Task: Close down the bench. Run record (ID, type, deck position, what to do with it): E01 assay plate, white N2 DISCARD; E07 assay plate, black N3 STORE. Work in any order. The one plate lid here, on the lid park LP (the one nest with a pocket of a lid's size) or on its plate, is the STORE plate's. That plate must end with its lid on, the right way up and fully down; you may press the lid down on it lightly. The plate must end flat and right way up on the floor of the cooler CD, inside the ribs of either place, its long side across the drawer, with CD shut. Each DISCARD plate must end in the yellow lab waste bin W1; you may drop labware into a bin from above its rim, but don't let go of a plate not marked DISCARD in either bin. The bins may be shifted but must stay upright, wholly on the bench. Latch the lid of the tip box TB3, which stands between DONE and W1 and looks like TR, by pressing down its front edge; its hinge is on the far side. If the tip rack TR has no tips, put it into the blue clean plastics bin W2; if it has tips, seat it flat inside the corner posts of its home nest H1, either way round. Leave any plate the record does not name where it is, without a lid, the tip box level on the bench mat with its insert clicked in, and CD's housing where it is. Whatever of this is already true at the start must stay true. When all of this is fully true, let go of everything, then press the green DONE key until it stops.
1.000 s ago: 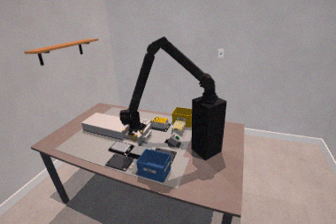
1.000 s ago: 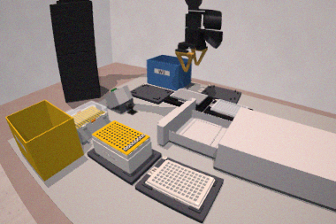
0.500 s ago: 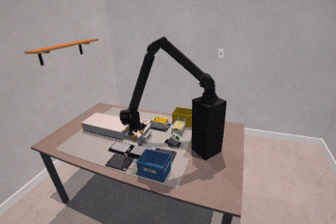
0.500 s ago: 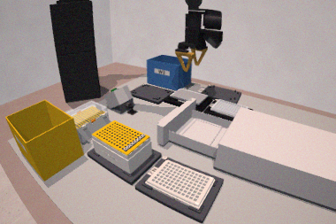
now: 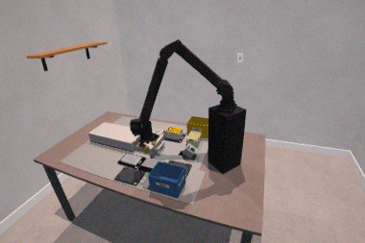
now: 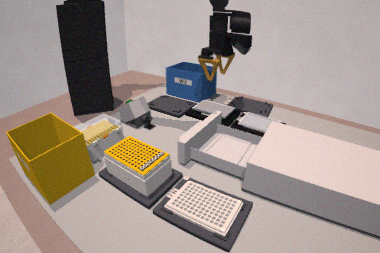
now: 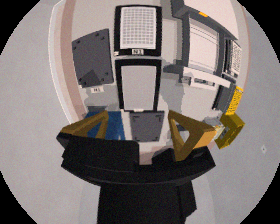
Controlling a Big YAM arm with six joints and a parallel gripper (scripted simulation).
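Now: the plate lid 12 cm below my hand. Round my hand: dark lid park nest 16 cm behind, 14 cm below, 6 cm to the right; black slab 14 cm below; black plate 13 cm below.
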